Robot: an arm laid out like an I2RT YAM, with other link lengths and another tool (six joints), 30 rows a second.
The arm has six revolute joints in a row. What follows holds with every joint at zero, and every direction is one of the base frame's. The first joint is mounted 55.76 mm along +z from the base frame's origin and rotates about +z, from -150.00 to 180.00 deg. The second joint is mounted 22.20 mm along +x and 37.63 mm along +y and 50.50 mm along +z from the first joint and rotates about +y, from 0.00 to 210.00 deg. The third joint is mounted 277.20 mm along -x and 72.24 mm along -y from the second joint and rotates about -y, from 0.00 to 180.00 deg. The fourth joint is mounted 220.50 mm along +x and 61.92 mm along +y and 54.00 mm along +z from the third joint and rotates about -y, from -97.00 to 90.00 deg. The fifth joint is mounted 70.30 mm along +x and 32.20 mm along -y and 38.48 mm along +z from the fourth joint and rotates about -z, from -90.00 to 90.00 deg. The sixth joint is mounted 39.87 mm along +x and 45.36 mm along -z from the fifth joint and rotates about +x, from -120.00 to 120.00 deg. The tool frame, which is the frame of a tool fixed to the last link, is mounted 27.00 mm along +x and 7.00 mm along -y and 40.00 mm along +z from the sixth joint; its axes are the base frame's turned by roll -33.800, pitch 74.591 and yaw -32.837 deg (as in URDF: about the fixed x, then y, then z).
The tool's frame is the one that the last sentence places.
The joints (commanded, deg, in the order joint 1, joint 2, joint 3, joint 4, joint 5, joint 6), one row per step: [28.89 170.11 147.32 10.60 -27.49 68.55]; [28.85 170.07 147.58 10.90 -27.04 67.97]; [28.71 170.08 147.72 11.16 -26.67 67.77]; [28.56 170.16 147.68 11.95 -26.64 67.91]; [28.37 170.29 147.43 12.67 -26.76 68.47]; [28.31 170.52 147.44 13.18 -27.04 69.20]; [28.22 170.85 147.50 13.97 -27.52 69.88]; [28.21 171.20 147.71 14.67 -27.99 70.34]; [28.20 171.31 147.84 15.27 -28.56 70.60]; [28.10 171.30 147.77 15.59 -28.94 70.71]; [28.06 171.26 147.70 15.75 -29.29 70.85]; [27.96 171.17 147.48 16.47 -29.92 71.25]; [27.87 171.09 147.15 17.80 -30.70 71.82]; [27.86 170.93 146.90 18.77 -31.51 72.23]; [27.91 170.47 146.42 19.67 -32.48 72.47]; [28.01 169.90 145.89 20.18 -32.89 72.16]
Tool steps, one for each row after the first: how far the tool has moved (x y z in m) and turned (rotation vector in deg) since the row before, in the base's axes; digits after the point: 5 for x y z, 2 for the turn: [0.00088 -0.00065 0.00329 -0.11 -1.05 -0.37]; [0.00121 -0.00173 0.00160 0.01 -0.54 -0.47]; [0.00109 -0.00146 0.00075 0.39 -0.48 -0.20]; [0.00098 -0.00188 -0.00163 0.49 0.17 -0.16]; [0.00032 -0.00029 -0.00173 0.59 0.36 0.10]; [0.00048 -0.00028 -0.00179 0.69 0.14 0.28]; [0.00014 0.00061 -0.00112 0.58 -0.08 0.39]; [0.00001 0.00072 0.00095 0.51 -0.29 0.52]; [0.00035 -0.00056 0.00040 0.23 -0.11 0.26]; [0.00000 0.00000 0.00031 0.18 0.03 0.29]; [0.00020 -0.00028 0.00115 0.56 -0.15 0.48]; [0.00010 0.00001 0.00178 0.88 -0.43 0.63]; [-0.00040 0.00086 0.00239 0.69 -0.39 0.76]; [-0.00104 0.00158 0.00422 0.60 -0.53 1.00]; [-0.00112 0.00138 0.00451 0.13 -0.74 0.53]
